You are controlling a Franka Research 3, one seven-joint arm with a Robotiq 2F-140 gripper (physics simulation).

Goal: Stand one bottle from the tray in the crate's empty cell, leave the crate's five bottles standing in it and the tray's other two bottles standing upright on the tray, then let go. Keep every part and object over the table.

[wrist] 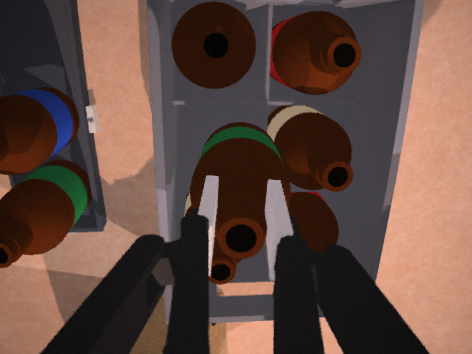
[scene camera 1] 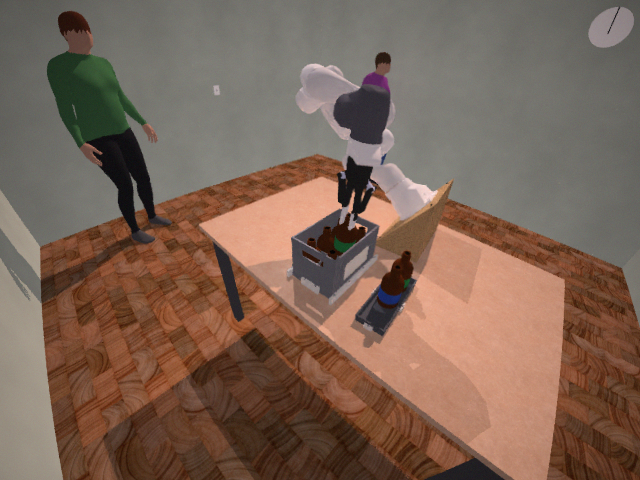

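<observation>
My gripper [scene camera 1: 346,225], also [wrist: 241,197]. Blue-banded bottle [scene camera 1: 392,284].
</observation>
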